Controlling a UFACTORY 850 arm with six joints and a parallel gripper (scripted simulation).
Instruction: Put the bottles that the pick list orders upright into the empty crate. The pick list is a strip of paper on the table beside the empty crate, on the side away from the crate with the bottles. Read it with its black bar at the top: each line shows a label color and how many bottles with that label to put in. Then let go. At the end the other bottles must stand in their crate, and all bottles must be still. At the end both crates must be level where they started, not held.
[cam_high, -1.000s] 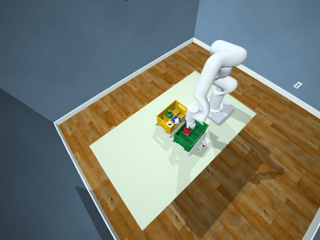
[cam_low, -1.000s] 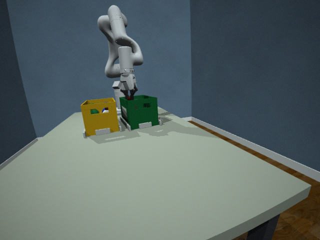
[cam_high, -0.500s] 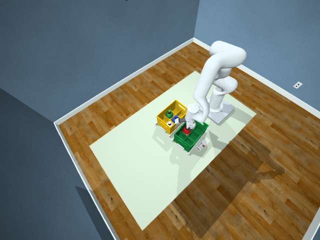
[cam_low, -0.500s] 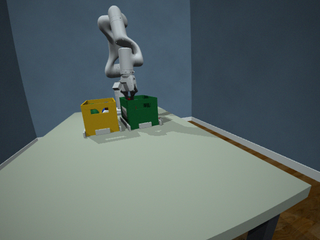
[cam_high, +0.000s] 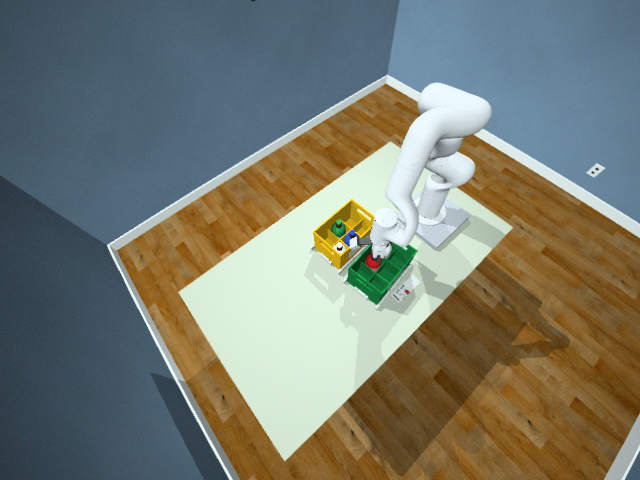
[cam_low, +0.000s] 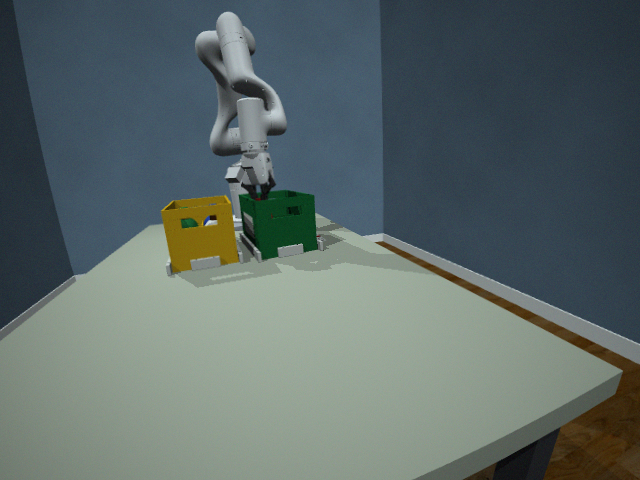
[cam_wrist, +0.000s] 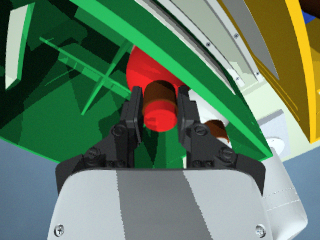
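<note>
Right now the red bottle is 7 cm below my hand. From my hand the other things lie so: blue-label bottle 15 cm to the right, 7 cm below; then green crate 8 cm below, 5 cm to the left, 1 cm behind; then yellow crate 19 cm to the right, 8 cm below, 1 cm ahead.
</note>
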